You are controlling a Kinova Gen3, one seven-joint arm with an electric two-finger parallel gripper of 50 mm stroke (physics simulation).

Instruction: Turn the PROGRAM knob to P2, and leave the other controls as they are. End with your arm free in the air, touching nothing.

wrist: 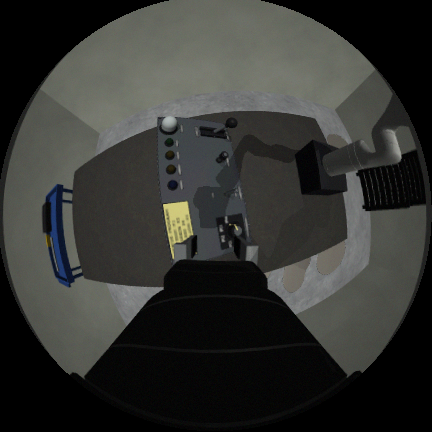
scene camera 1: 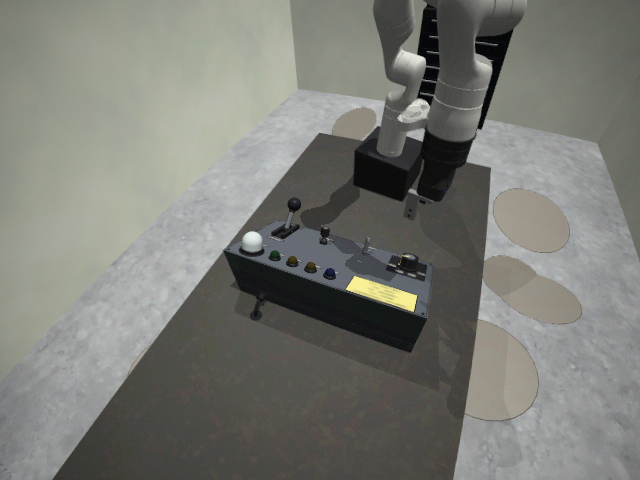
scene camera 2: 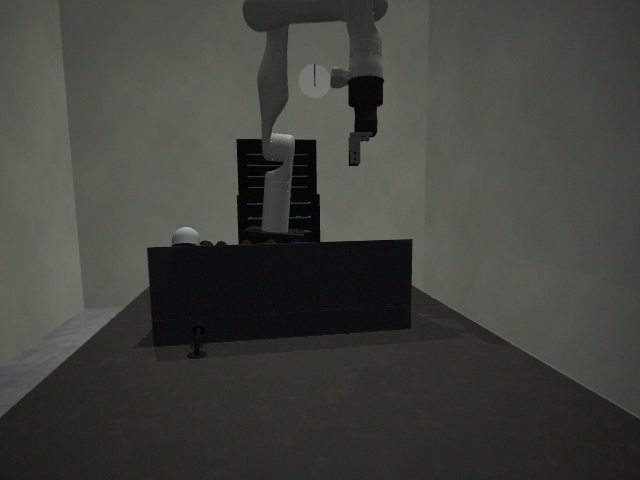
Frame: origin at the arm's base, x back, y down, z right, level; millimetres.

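Seen in the pictures: gripper, fingertip midpoint: (wrist: 215, 243) (scene camera 1: 414, 209) (scene camera 2: 354, 164); arm's base at its link origin: (wrist: 329, 164) (scene camera 1: 389, 149) (scene camera 2: 274, 231).
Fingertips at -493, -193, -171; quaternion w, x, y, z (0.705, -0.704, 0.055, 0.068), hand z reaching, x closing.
Note:
Offsets run from my fingertips to a thing's top centre, as dx, dy, dz. "spot": to the spot under its first point.
The PROGRAM knob {+56, +207, -13} (scene camera 1: 409, 261) (wrist: 237, 230) is a dark round knob with a yellowish mark, on a black plate with pale labels at the right end of the grey control console (scene camera 1: 305, 242) (scene camera 2: 279, 289) (wrist: 192, 155). I cannot read which label the mark faces. In scene camera 2 the knob is hidden behind the console's wall. A yellow text label {spot: -101, +170, +18} (scene camera 1: 381, 293) (wrist: 177, 222) lies beside the knob plate. My gripper (scene camera 1: 412, 210) (scene camera 2: 354, 159) (wrist: 215, 243) is open and empty, pointing down, high above the console and apart from it.
The console also carries a ball-topped lever {+107, +175, +348} (scene camera 1: 293, 204) (wrist: 231, 122), a small joystick {+49, +200, +227} (scene camera 1: 324, 232) (wrist: 223, 157), a toggle {+63, +209, +107} (scene camera 1: 366, 245), a white dome {spot: -111, +132, +339} (scene camera 1: 252, 242) (scene camera 2: 185, 236) and several coloured buttons. A small black crank-like part {spot: -185, +312, +324} (scene camera 1: 256, 307) (scene camera 2: 196, 343) is at its wall. My arm's black base block (scene camera 1: 385, 170) stands behind.

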